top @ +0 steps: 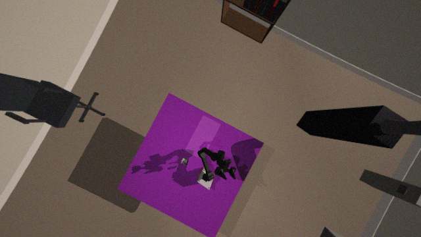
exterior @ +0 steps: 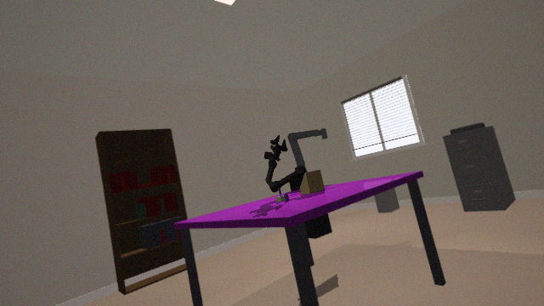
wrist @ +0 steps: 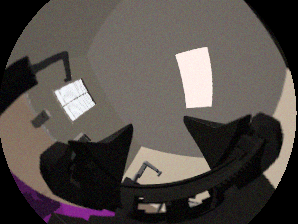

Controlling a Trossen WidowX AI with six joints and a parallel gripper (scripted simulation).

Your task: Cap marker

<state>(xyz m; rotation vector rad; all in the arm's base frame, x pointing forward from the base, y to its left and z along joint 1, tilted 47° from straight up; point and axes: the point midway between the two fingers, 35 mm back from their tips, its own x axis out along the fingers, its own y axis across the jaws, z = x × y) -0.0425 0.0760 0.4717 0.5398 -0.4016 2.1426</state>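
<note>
My gripper tip is 480 mm above the purple cap, 430 mm to the right of it and 380 mm short of it. Round my gripper tip: holder block: 490 mm below, 350 mm ahead, 310 mm to the left.
</note>
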